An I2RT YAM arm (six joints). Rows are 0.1 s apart.
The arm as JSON. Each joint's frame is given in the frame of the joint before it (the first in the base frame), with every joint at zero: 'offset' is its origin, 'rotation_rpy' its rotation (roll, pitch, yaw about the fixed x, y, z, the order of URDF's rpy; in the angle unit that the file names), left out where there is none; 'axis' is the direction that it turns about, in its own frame. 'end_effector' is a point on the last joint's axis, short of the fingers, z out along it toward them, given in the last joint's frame.
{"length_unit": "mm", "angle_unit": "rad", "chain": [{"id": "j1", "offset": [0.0, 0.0, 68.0], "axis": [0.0, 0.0, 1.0]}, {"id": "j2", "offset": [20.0, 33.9, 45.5], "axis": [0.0, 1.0, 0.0]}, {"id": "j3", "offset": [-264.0, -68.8, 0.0], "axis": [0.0, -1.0, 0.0]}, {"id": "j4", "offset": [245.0, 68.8, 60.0], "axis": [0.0, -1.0, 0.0]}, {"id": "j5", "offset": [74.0, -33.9, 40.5], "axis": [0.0, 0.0, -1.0]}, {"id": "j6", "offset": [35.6, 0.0, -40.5], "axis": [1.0, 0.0, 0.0]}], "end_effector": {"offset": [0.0, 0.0, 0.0], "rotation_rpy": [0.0, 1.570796, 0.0]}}
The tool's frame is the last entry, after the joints.
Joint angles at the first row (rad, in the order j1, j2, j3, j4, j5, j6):
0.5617, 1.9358, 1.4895, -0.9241, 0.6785, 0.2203
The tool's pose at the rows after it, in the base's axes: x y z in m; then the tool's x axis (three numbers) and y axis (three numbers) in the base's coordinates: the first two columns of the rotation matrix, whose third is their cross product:
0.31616 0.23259 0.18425 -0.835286 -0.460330 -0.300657 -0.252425 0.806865 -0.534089
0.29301 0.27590 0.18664 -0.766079 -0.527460 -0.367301 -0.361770 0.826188 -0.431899
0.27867 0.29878 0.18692 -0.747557 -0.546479 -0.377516 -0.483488 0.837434 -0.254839
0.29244 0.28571 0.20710 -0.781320 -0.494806 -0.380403 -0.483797 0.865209 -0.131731
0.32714 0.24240 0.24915 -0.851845 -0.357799 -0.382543 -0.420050 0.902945 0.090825
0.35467 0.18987 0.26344 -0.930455 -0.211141 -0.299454 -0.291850 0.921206 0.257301
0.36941 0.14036 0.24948 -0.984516 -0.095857 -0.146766 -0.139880 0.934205 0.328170
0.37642 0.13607 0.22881 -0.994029 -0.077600 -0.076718 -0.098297 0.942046 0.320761
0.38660 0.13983 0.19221 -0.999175 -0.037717 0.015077 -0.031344 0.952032 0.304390
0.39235 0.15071 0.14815 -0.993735 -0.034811 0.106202 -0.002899 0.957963 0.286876
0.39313 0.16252 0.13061 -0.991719 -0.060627 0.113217 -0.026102 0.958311 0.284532
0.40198 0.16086 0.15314 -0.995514 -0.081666 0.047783 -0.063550 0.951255 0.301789
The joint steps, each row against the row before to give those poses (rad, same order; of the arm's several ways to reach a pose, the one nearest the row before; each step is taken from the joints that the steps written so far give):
0.1267, 0.0683, 0.0019, 0.0438, -0.0397, -0.0004
0.1129, -0.0004, 0.0080, 0.0832, -0.0927, -0.0038
0.0492, 0.0000, 0.0065, 0.0435, -0.1911, 0.0004
-0.0572, -0.0294, 0.0404, -0.0389, -0.1290, 0.0004
-0.1561, -0.0473, 0.0969, -0.0904, -0.2312, 0.0042
-0.1624, -0.0019, 0.0587, -0.1042, -0.1853, 0.0232
-0.1378, 0.0290, -0.0018, -0.1049, -0.1030, 0.0039
-0.0164, 0.0538, -0.0004, -0.0152, -0.0058, 0.0053
0.0008, 0.0954, 0.0000, 0.0149, -0.0015, 0.0439
0.0194, 0.1117, 0.0000, 0.0263, -0.0099, 0.0225
0.0256, 0.0439, 0.0007, 0.0354, 0.0000, -0.0008
-0.0107, -0.0202, 0.0587, -0.0209, 0.0027, -0.0317

